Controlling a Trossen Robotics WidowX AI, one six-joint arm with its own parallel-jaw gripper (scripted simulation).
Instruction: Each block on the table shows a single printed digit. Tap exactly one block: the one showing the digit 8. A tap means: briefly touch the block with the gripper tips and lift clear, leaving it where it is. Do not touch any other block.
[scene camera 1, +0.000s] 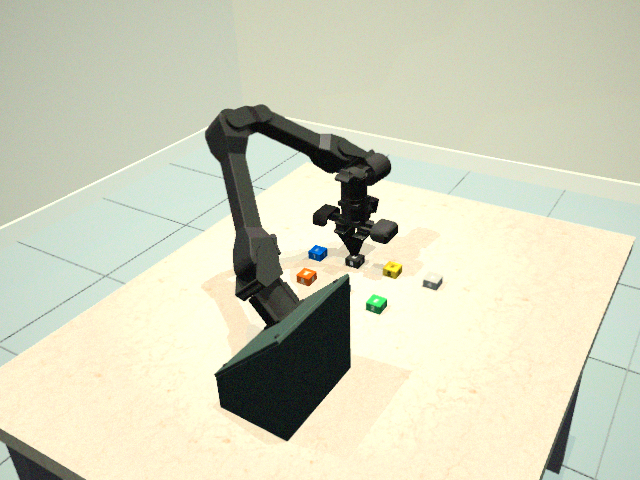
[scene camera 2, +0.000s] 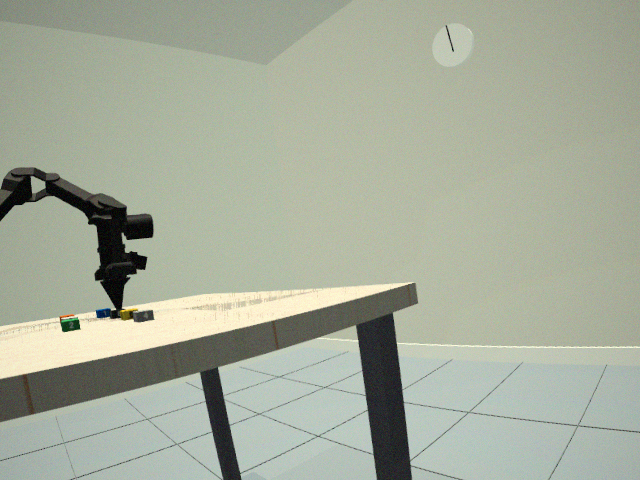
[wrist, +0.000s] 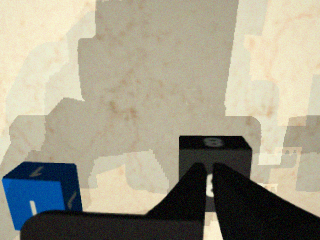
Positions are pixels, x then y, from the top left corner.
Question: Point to my gripper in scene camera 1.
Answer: At 354, 255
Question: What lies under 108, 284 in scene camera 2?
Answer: My gripper.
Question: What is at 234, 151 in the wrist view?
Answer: A black block.
